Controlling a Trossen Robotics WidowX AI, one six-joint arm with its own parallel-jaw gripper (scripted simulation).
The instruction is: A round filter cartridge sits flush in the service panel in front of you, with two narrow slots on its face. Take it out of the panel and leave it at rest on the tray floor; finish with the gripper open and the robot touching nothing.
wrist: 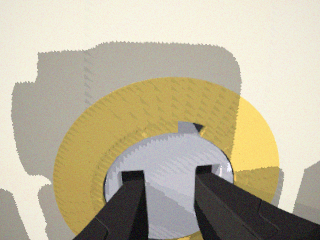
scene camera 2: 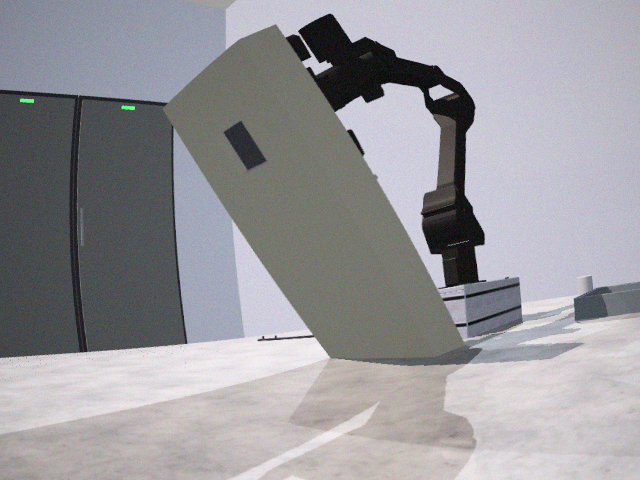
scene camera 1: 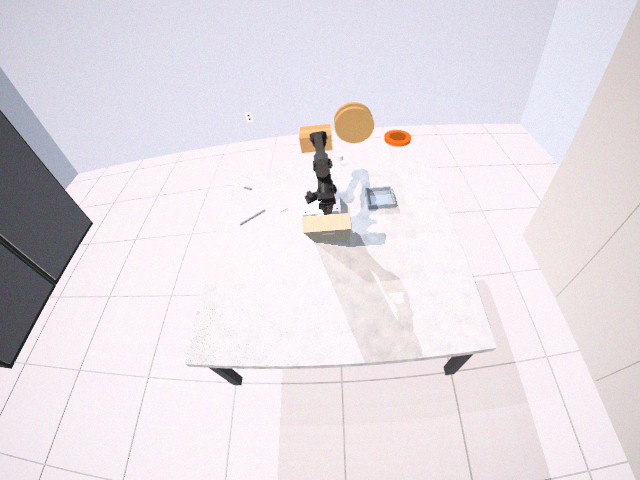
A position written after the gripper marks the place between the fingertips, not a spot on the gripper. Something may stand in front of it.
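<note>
Visible: a beige service panel (scene camera 2: 286, 170), with further views of the beige service panel (wrist: 87, 87) and the beige service panel (scene camera 1: 333, 227). The wrist view shows a round filter cartridge (wrist: 169, 161). Scene camera 2 does not show the round filter cartridge, hidden by the beige service panel. Scene camera 1 misses the round filter cartridge, hidden by the beige service panel. The gripper (wrist: 167, 180) is visible.
</note>
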